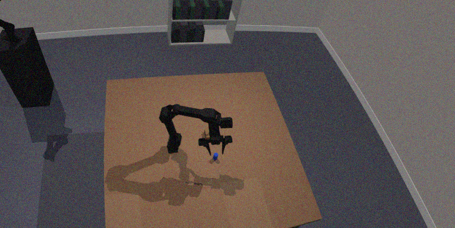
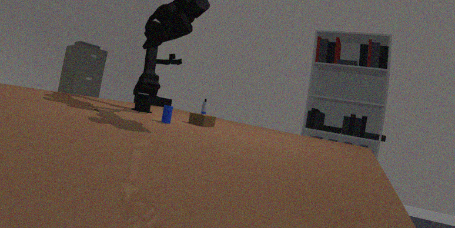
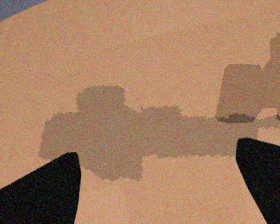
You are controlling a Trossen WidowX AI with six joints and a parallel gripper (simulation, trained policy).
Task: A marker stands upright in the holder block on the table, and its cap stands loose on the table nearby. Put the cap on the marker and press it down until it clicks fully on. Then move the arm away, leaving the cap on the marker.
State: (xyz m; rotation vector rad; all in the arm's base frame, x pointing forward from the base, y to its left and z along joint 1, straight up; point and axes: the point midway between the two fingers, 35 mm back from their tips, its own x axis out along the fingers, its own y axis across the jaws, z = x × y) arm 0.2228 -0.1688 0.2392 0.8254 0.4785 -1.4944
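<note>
My gripper tip is 19 cm above the blue cap, 9 cm to the right of it and 4 cm short of it. From my gripper tip the other things lie so: tan holder block (26 cm to the left, 20 cm below, 4 cm ahead).
</note>
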